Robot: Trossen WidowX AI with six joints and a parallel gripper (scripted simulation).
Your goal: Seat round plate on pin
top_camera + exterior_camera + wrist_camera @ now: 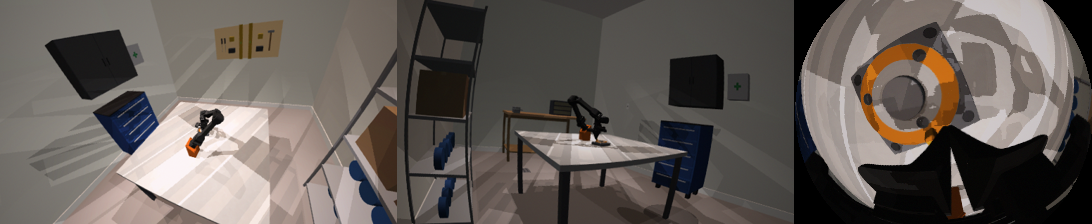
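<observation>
The round plate lies 20 mm ahead of my gripper tip, 20 mm to the left of it and 10 mm below it. Round my gripper tip: square base (40 mm ahead, 30 mm to the left, 20 mm below).
</observation>
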